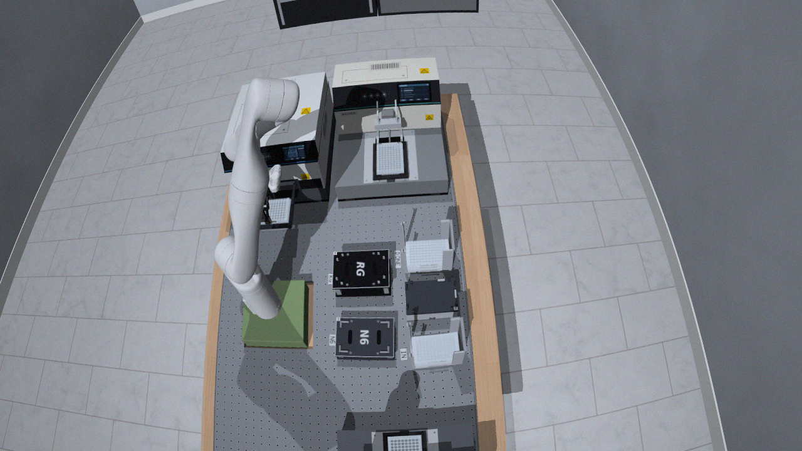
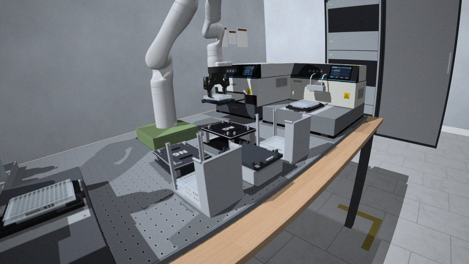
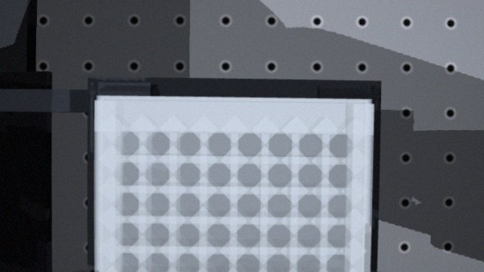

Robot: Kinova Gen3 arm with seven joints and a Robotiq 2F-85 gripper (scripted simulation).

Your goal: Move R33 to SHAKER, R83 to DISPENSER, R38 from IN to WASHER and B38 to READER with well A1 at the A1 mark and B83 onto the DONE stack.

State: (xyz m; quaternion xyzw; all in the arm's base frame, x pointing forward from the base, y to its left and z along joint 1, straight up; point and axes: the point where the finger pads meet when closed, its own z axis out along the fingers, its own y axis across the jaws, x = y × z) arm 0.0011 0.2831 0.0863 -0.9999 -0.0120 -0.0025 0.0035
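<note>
My gripper is now 1 cm above the plate B38. Round my hand: RG nest (28 cm ahead, 17 cm to the right, 7 cm below); then plate R83 (37 cm ahead, 20 cm to the left, 3 cm below); then washer nest (37 cm ahead, 20 cm to the left, 4 cm below).
</note>
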